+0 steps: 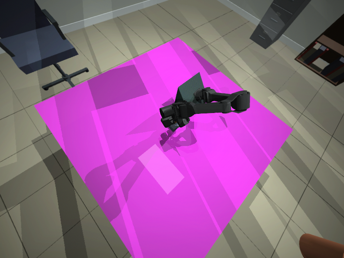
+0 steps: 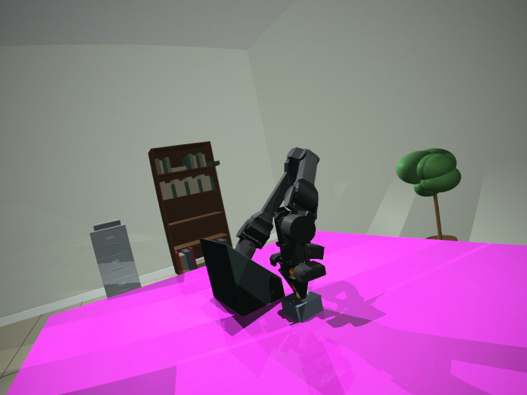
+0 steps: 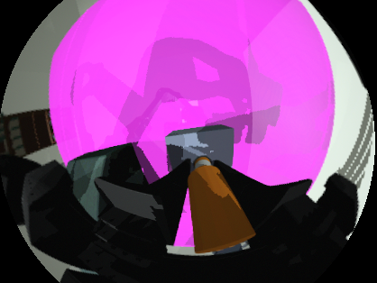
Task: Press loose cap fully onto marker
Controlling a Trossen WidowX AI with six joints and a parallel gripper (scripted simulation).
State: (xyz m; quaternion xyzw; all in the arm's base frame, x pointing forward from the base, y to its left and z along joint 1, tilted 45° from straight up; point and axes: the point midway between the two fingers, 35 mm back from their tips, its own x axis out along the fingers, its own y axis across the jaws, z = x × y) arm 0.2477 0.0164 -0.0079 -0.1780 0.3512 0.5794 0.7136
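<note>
Right now the orange cap is 50 mm above my gripper tip. Also, from my gripper tip: grey holder block 20 mm below.
</note>
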